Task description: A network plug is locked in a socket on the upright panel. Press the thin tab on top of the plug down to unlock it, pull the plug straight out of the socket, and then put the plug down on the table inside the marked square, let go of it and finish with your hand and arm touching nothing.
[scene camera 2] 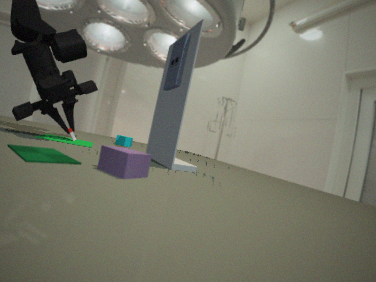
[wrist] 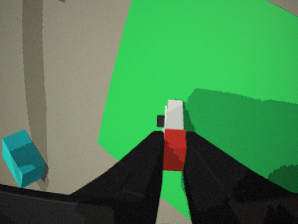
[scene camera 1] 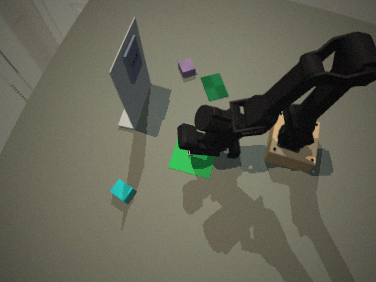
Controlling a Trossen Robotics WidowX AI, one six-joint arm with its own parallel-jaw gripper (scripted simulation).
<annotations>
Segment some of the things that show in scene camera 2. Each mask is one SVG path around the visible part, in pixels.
My gripper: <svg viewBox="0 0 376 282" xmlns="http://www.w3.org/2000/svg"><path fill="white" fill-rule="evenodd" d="M32 71L30 74L42 100L33 104L28 101L13 107L12 112L16 121L29 117L33 112L41 110L41 114L47 114L52 117L67 134L70 134L57 108L53 107L53 104L63 101L62 109L65 112L69 127L74 132L73 112L74 105L78 102L75 95L90 94L98 91L96 82L90 80L78 84L72 72L73 70L64 71L60 76L60 71L56 65Z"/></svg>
A dark green patch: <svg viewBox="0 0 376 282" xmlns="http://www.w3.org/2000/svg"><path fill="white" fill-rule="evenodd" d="M7 144L12 151L16 152L26 162L81 165L80 162L54 148Z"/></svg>
</annotations>
